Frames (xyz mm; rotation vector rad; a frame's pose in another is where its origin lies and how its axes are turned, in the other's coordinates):
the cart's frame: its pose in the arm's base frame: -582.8 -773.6 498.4 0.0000 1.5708 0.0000
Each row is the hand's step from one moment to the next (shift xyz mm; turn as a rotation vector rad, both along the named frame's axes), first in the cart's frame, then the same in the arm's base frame.
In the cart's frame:
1: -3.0 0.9 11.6 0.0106 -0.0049 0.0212
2: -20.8 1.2 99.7 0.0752 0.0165 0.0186
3: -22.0 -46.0 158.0 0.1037 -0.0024 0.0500
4: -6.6 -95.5 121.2 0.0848 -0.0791 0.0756
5: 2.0 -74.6 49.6 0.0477 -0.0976 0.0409
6: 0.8 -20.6 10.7 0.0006 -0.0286 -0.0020
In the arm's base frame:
1: 11.6 0.9 3.0 0.0212 -0.0049 -0.0106
2: 99.7 1.2 20.8 0.0186 0.0165 -0.0752
3: 158.0 -46.0 22.0 0.0500 -0.0024 -0.1037
4: 121.2 -95.5 6.6 0.0756 -0.0791 -0.0848
5: 49.6 -74.6 -2.0 0.0409 -0.0976 -0.0477
6: 10.7 -20.6 -0.8 -0.0020 -0.0286 -0.0006

